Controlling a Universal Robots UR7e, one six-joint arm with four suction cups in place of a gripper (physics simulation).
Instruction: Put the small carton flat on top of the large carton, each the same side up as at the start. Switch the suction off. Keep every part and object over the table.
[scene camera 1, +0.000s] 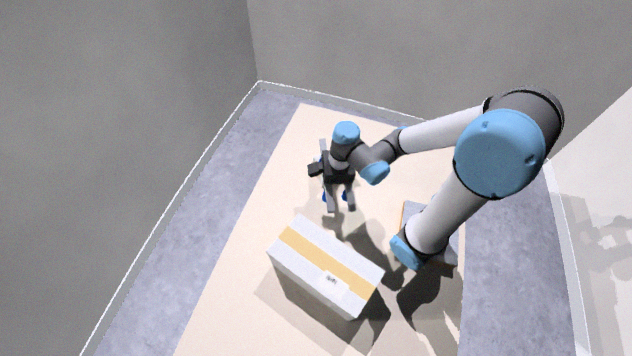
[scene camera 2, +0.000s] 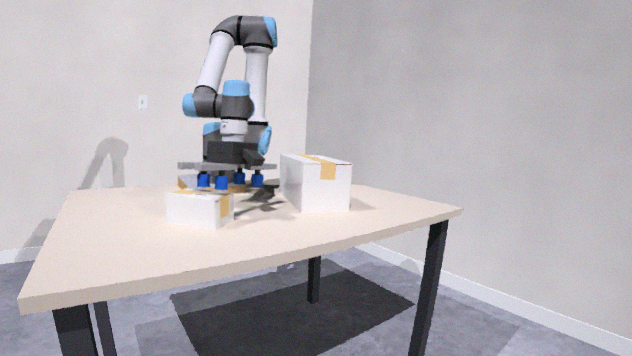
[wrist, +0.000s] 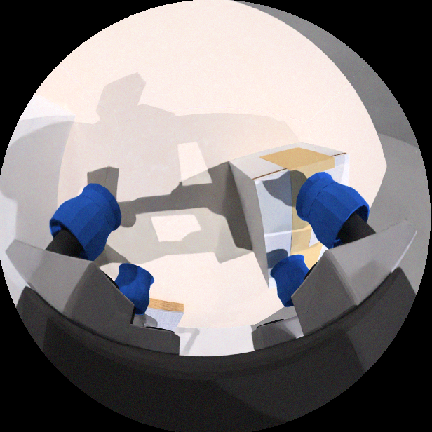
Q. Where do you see a small white carton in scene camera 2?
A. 211, 210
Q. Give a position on a large carton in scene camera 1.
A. At 339, 277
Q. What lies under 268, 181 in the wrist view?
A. A small white carton.
